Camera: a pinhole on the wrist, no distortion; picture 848 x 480 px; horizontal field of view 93.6 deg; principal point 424.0 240.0 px. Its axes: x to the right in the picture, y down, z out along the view. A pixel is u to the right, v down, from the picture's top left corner.
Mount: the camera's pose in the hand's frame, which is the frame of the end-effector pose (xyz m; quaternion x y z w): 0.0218 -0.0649 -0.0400 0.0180 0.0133 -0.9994 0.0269
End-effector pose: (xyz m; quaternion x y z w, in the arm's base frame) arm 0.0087 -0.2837 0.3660 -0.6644 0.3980 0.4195 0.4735
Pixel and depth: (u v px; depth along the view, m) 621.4 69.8 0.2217
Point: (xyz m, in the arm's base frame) -0.0736 -0.1014 0.4191
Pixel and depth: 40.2 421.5 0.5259
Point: 0.3619 0.1955 -0.1351
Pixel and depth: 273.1 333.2 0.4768
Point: 0.1592 0.1572 0.1524
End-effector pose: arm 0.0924 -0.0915 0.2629 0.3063 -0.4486 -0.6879 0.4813
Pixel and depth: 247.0 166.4 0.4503
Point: -0.3292 -0.1470 0.4518
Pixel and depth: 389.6 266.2 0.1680
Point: -0.0586 -0.0685 0.2429
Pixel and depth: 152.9 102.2 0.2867
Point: -0.1821 -0.2023 0.4034
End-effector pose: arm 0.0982 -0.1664 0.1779 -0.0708 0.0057 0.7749 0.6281
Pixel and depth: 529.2 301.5 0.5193
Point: 0.2381 -0.2107 0.6733
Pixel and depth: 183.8 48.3 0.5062
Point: -0.1868 0.1301 0.6072
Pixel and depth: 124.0 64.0 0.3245
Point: -0.0620 0.0851 0.4363
